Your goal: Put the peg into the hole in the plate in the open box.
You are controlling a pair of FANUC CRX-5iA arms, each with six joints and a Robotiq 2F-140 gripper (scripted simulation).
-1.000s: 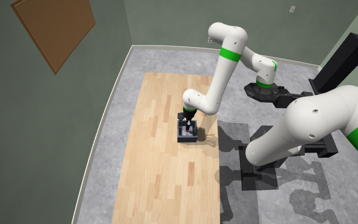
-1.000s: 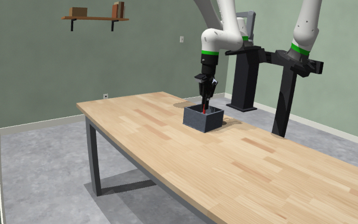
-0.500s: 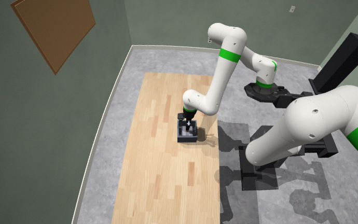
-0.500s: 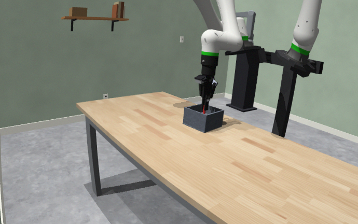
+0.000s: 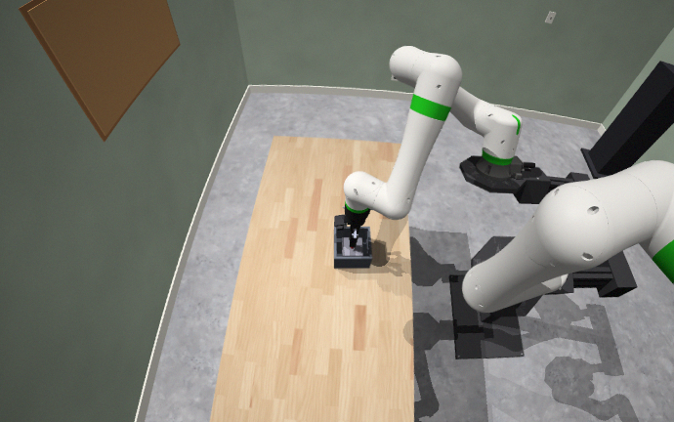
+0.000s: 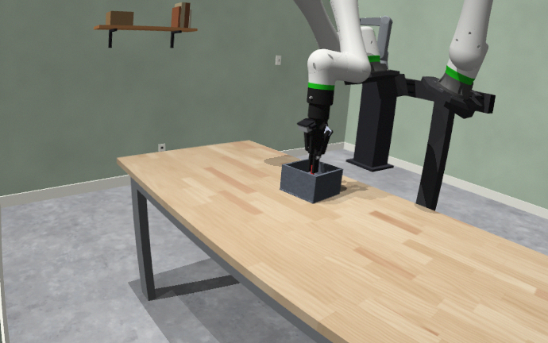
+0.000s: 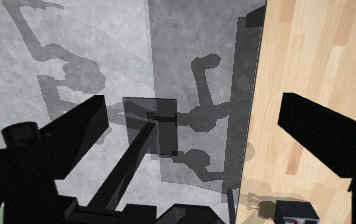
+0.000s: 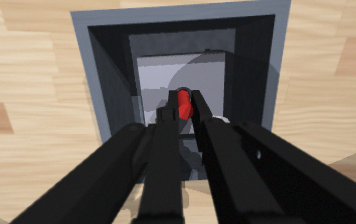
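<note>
Right now my right hand is 7 cm above the light plate. The rest, counted from my right hand: grey-blue box 9 cm below; then red peg 5 cm below.
</note>
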